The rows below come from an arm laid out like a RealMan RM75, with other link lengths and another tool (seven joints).
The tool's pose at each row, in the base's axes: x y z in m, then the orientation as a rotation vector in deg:
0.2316, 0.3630, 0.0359, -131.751, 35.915, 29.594
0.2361, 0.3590, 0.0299, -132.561, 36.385, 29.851
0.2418, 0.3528, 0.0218, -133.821, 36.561, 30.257
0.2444, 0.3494, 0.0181, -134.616, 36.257, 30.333
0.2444, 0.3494, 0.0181, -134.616, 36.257, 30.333
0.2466, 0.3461, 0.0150, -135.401, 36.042, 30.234
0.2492, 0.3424, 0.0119, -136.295, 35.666, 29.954
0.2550, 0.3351, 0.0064, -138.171, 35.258, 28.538
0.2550, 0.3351, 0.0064, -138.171, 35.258, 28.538
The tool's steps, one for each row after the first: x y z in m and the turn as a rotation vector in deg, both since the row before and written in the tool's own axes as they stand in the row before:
0.0079, 0.0031, 0.0004, -0.842, 0.251, 0.383
0.0106, 0.0049, 0.0002, -1.296, 0.216, 0.197
0.0050, 0.0026, -0.0002, -0.746, 0.128, -0.224
0.0000, 0.0000, 0.0000, 0.000, 0.000, 0.000
0.0044, 0.0025, -0.0004, -0.681, 0.263, -0.206
0.0048, 0.0026, -0.0007, -0.718, 0.369, -0.372
0.0097, 0.0045, -0.0019, -1.257, 1.408, -0.715
0.0000, 0.0000, 0.0000, 0.000, 0.000, 0.000

